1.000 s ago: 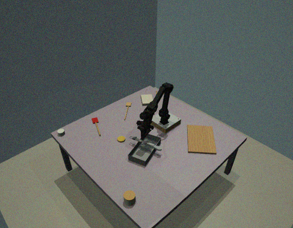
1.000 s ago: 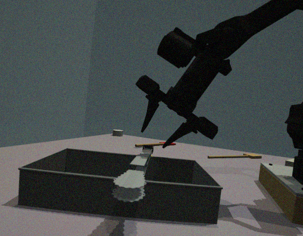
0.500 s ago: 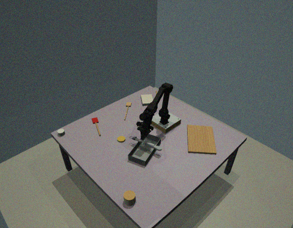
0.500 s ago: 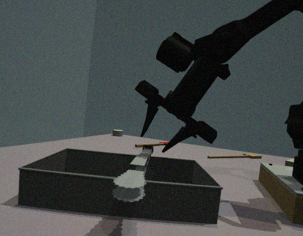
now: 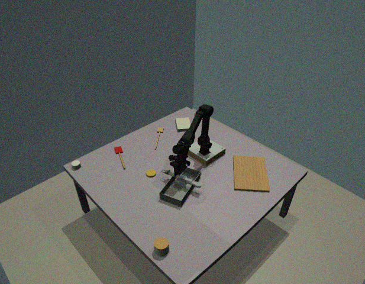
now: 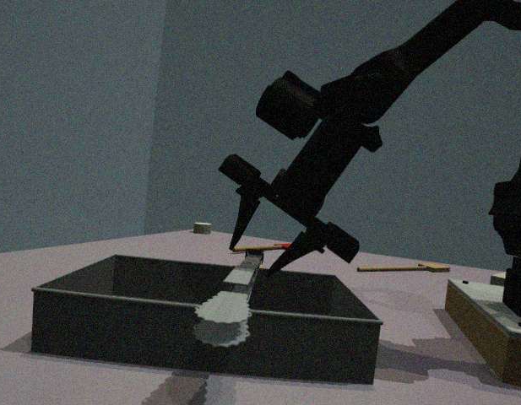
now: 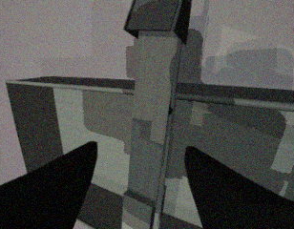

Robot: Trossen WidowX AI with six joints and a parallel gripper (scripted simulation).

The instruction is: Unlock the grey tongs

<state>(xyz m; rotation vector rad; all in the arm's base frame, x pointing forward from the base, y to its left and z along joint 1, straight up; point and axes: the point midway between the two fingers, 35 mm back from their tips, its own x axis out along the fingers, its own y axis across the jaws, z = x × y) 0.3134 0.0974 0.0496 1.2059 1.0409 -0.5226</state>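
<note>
The grey roasting tin lies 5 cm to the left of my gripper tip, 4 cm below it and 1 cm ahead of it. Also, from my gripper tip: wooden board: 48 cm behind, 23 cm to the left, 6 cm below; yellow disc: 18 cm to the right, 9 cm ahead, 6 cm below; red spatula: 50 cm to the right, 17 cm ahead, 6 cm below.
</note>
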